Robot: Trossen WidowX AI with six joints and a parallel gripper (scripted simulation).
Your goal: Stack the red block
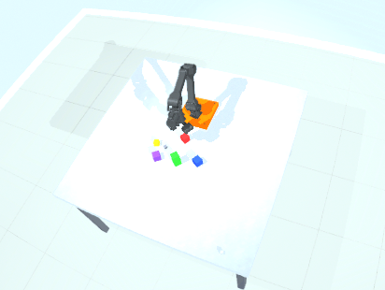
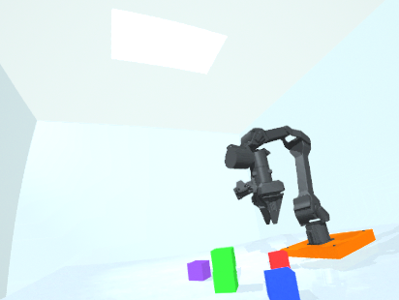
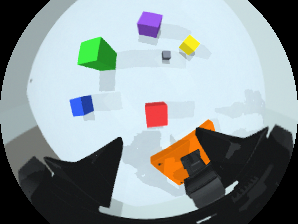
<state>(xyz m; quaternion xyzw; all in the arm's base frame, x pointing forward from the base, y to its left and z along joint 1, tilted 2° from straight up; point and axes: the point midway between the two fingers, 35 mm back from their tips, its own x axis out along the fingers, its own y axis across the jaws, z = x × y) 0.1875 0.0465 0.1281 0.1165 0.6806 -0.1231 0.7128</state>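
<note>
The red block lies 100 mm below my gripper tip. From my gripper tip the other things lie so: small yellow block (150 mm to the right, 110 mm ahead, 100 mm below); blue block (160 mm to the left, 100 mm ahead, 90 mm below); purple block (190 mm ahead, 90 mm below, 80 mm to the right).
</note>
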